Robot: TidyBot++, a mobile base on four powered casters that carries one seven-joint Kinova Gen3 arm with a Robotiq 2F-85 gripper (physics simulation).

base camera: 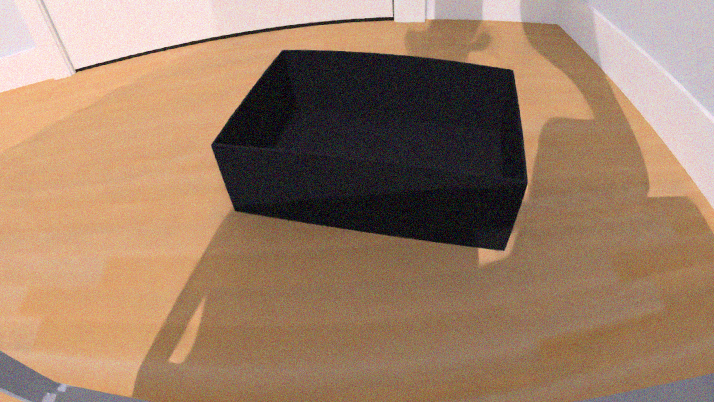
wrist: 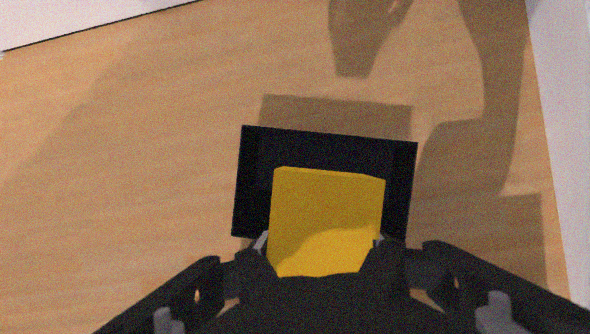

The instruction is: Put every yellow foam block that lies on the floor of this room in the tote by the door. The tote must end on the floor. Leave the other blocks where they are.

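Observation:
The black tote stands on the floor near the door, its open top facing up. In the base camera view, the part of its inside that shows holds no block. My gripper is shut on a yellow foam block. In the wrist view the block is in front of the tote and covers much of it, with tote walls showing to its left, right and far side. The gripper and the block do not show in the base camera view. How high the block is over the tote is hard to tell.
The white door is behind the tote. A wall with a white baseboard runs along the right side. Shadows of the arm fall on the wooden floor. Grey edges of the base show at the bottom corners of the base camera view.

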